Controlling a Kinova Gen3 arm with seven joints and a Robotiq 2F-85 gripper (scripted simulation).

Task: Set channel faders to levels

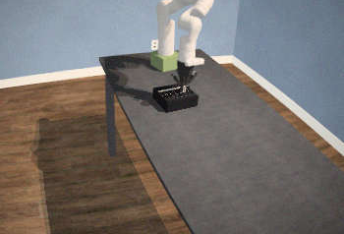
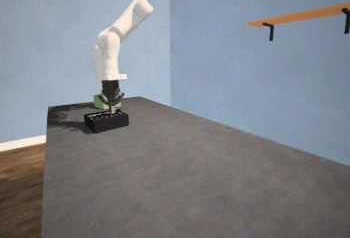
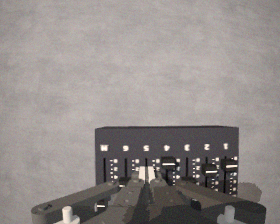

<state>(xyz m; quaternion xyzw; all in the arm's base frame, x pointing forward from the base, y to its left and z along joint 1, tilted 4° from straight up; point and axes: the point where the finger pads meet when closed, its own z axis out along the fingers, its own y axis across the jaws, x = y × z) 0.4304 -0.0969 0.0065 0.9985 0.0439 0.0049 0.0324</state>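
My hand is 40 mm to the right of the master fader cap, 30 mm past it and 20 mm above it.
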